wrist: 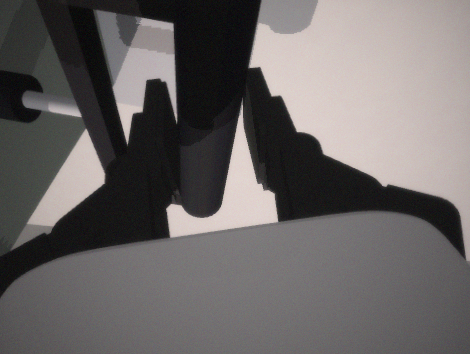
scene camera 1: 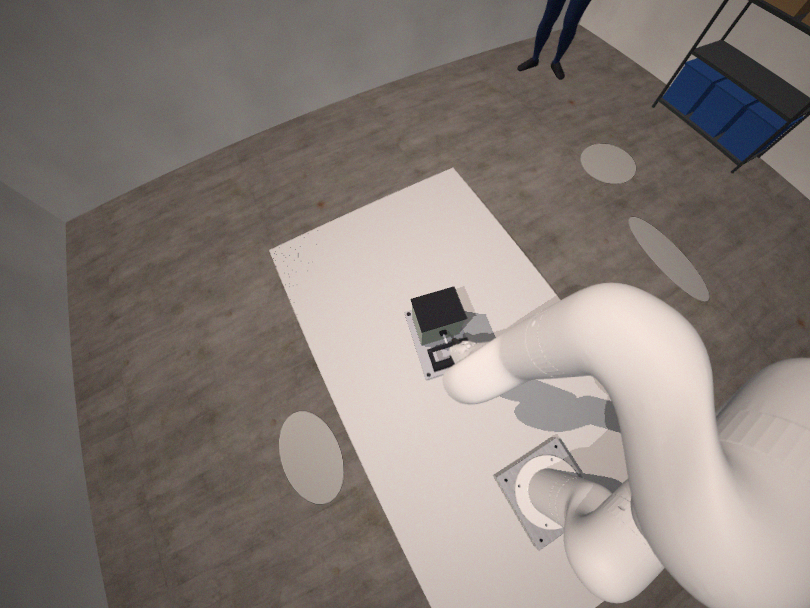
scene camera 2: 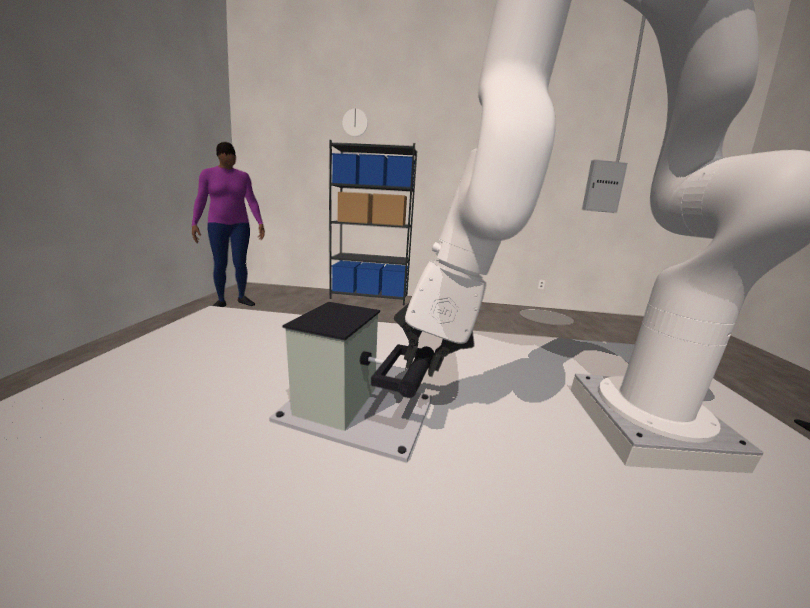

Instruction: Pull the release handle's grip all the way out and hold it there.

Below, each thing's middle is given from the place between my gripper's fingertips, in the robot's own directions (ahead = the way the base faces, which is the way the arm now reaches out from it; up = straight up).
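Here is the grey base plate [scene camera 1: 427,368], and my gripper is 2 cm to the left of it and 10 cm short of it. My gripper is also 10 cm above the plate.
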